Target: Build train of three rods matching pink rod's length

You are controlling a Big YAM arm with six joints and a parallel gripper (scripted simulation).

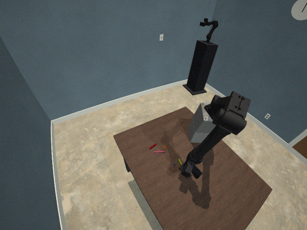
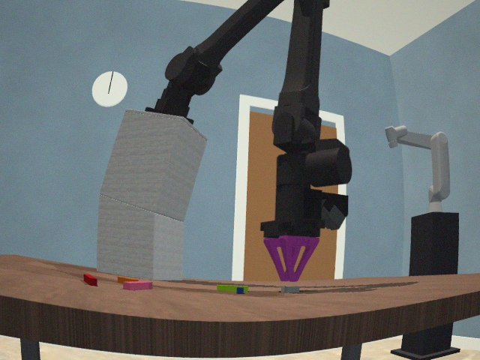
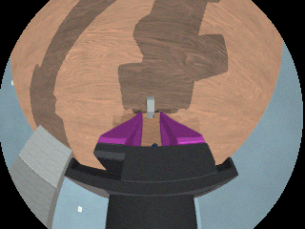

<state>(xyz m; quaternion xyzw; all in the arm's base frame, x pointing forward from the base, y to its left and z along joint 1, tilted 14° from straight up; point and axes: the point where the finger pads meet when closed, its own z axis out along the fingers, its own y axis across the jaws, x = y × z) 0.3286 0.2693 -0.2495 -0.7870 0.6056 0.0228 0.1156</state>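
Now: hand 2 cm above the grey rod. Round my hand: lime rod: 9 cm to the right, 2 cm below, 2 cm behind; blue rod: 9 cm to the right, 3 cm ahead, 2 cm below; pink rod: 24 cm to the right, 9 cm ahead, 2 cm below.
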